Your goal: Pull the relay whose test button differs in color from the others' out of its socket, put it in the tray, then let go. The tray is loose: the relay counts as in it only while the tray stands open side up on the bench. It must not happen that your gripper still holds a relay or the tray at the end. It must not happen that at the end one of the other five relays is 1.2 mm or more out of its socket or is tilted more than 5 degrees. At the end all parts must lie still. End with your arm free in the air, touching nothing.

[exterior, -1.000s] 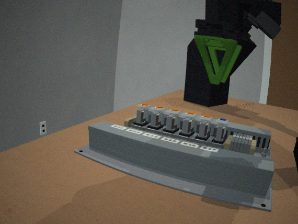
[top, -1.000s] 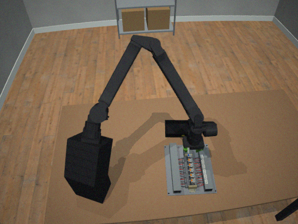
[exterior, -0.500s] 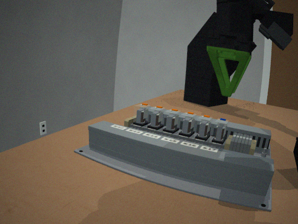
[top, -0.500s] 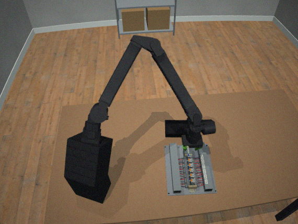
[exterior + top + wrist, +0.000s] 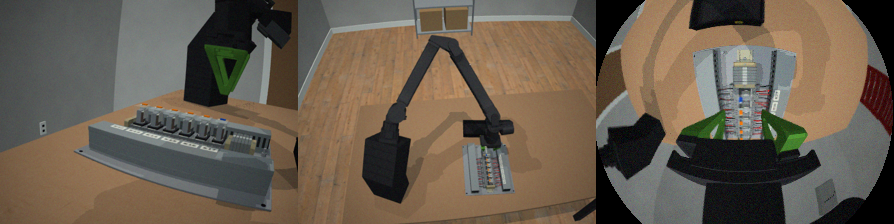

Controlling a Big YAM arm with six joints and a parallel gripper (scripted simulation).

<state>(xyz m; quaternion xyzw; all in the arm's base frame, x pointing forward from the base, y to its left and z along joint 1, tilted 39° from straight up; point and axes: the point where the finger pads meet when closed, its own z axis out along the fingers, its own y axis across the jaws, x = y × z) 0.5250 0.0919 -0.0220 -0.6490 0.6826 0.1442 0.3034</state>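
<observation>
Now: the relay 80 mm below my hand. The rest, counted from my hand: black tray (220 mm to the left, 110 mm below, 40 mm behind).
</observation>
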